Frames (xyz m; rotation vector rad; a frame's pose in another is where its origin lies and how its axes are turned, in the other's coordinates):
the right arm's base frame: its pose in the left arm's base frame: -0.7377 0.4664 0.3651 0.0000 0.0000 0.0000
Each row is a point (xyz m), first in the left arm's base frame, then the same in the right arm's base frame.
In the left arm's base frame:
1: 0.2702 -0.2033 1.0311
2: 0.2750 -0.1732 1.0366
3: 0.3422 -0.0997 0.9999
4: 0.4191 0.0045 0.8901
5: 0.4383 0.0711 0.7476
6: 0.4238 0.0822 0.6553
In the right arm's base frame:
1: 1.0079 -0.6697 0.6660
2: 1.0127 -0.6396 0.6715
3: 1.0799 -0.5661 0.6348
4: 1.1568 -0.4619 0.5250
5: 1.1760 -0.3953 0.3825
6: 1.1615 -0.3842 0.2902

